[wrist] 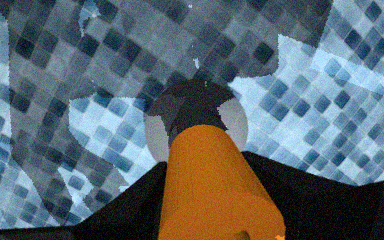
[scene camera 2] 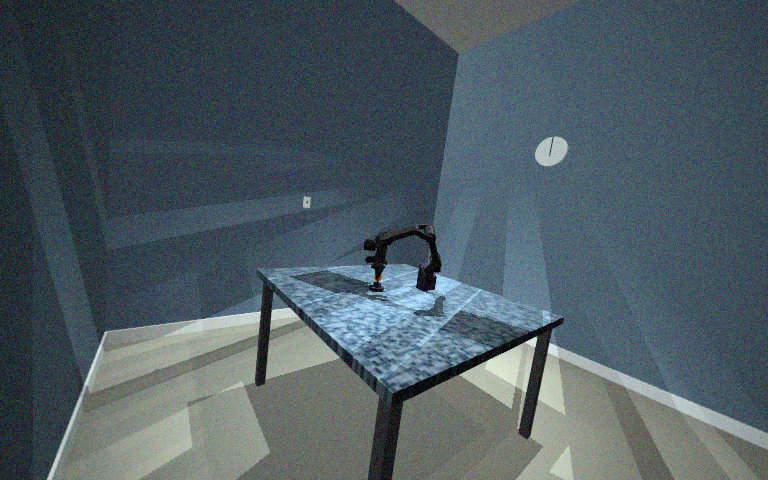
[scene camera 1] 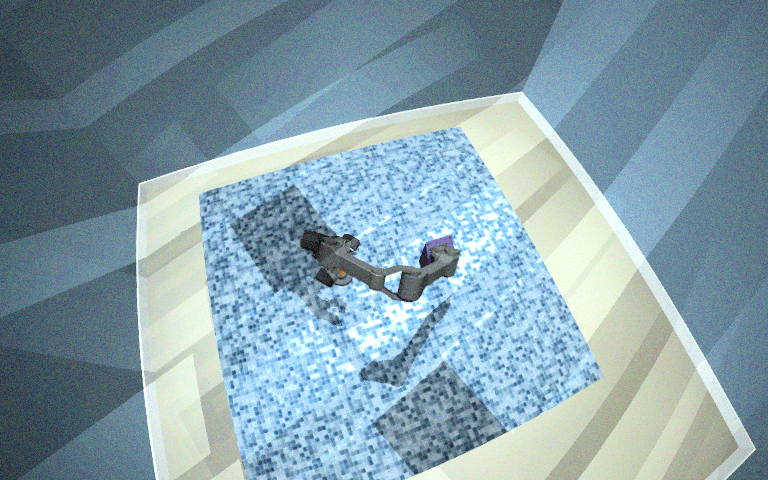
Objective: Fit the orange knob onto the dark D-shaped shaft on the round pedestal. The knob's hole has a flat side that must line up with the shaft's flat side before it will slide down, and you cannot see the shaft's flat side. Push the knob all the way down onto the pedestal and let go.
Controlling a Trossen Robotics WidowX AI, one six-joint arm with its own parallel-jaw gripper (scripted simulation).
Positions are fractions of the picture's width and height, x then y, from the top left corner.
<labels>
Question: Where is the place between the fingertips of the gripper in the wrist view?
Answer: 0.53, 0.69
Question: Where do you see an orange knob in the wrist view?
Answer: At 0.54, 0.76
</labels>
